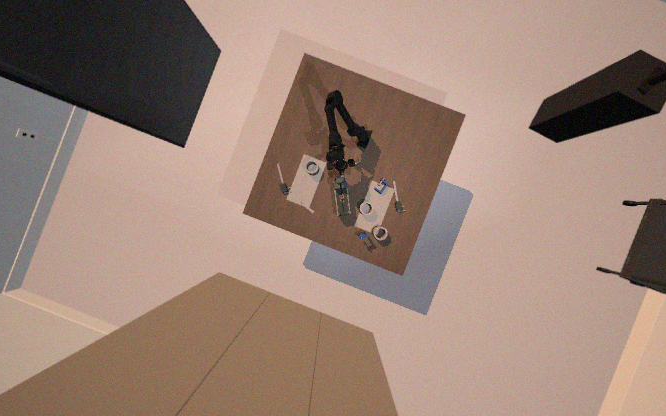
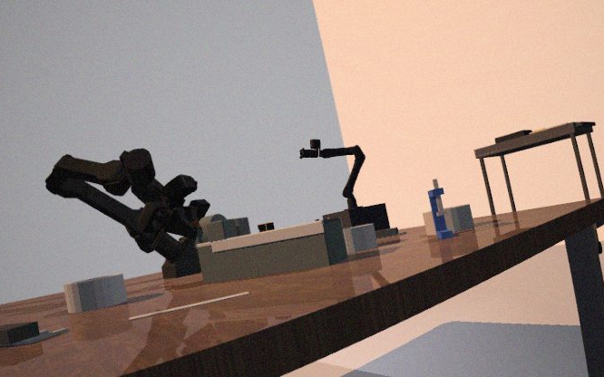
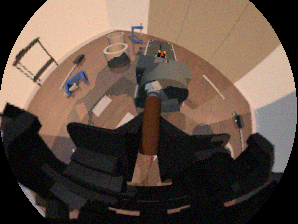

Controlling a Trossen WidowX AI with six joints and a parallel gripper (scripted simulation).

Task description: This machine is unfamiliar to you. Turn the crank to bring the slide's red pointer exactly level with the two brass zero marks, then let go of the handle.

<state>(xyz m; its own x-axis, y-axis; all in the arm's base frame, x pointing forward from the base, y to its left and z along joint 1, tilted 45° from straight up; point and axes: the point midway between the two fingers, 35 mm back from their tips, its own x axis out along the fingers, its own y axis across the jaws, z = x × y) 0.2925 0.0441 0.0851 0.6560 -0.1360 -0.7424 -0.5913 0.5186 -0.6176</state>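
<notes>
The crank handle lies 3 cm above my gripper tip, 1 cm to the right of it and 1 cm behind it. The rest, counted from my gripper tip: red pointer 13 cm ahead, 7 cm to the left; then thin white rod 32 cm ahead, 13 cm to the right, 8 cm below.
</notes>
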